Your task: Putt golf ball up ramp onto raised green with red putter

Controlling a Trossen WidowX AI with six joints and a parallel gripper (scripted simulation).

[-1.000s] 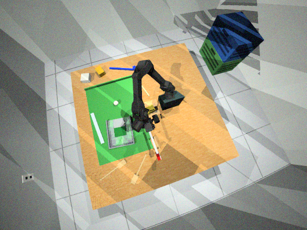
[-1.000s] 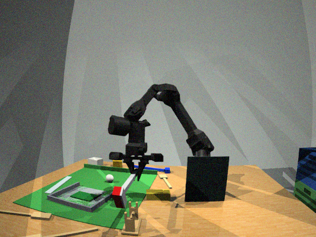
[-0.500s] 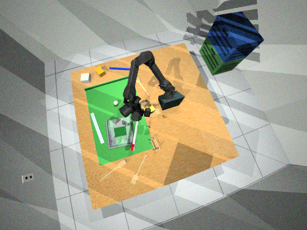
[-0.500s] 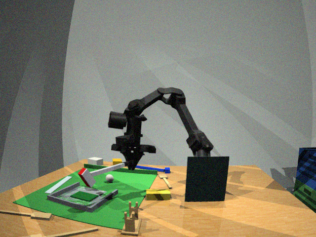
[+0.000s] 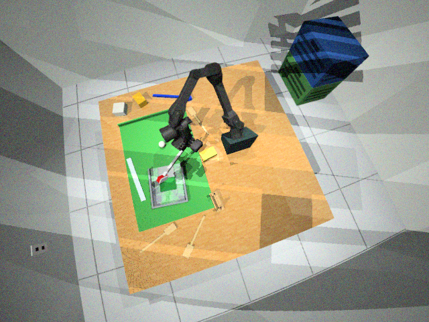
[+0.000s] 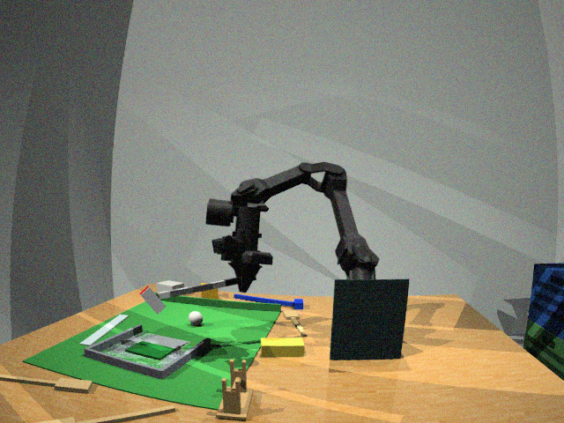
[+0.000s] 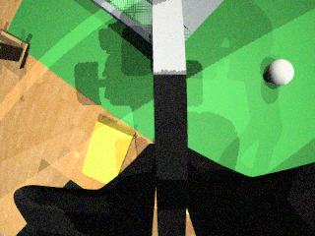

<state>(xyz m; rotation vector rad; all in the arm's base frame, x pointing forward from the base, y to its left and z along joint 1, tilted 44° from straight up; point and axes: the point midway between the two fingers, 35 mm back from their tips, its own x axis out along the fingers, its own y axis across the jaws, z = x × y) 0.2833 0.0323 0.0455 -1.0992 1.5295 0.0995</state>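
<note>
Right now my gripper tip is 90 mm short of the red putter, 80 mm to the right of it and 10 mm below it. Round my gripper tip: white bar (380 mm ahead, 100 mm to the left, 140 mm below); white golf ball (180 mm ahead, 90 mm to the right, 120 mm below); wooden stand (100 mm behind, 340 mm to the left, 110 mm below).
</note>
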